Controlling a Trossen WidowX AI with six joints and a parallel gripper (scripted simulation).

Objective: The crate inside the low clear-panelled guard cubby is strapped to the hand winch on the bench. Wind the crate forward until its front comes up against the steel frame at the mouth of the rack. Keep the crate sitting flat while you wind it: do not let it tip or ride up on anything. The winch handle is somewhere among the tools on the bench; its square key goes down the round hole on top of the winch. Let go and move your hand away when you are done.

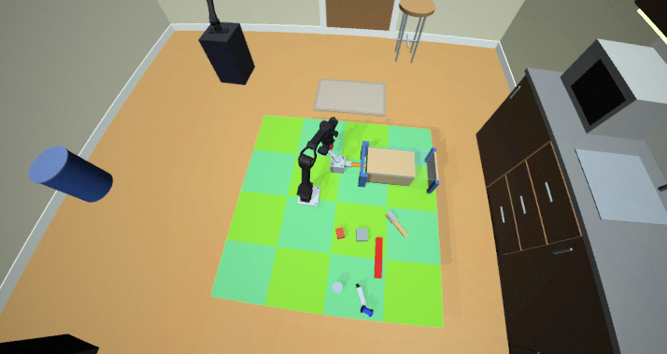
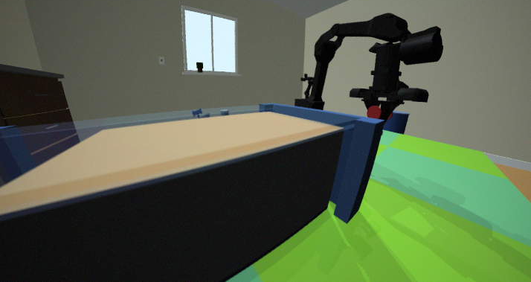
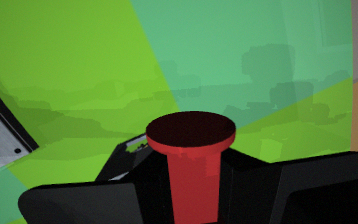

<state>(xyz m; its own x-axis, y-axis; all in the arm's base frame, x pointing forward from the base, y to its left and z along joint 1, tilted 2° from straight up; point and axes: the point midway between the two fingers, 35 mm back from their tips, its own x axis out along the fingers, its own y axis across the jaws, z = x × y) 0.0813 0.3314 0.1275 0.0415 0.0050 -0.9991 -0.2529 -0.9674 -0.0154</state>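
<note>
The red-knobbed crank handle lies 3 cm ahead of my gripper tip, 2 cm to the right of it and 1 cm below it. From my gripper tip the other things lie so: blue steel frame: 23 cm ahead, 5 cm to the right, 1 cm below; grey winch: 8 cm to the right, 8 cm below, 6 cm ahead; red knob: 2 cm above.
</note>
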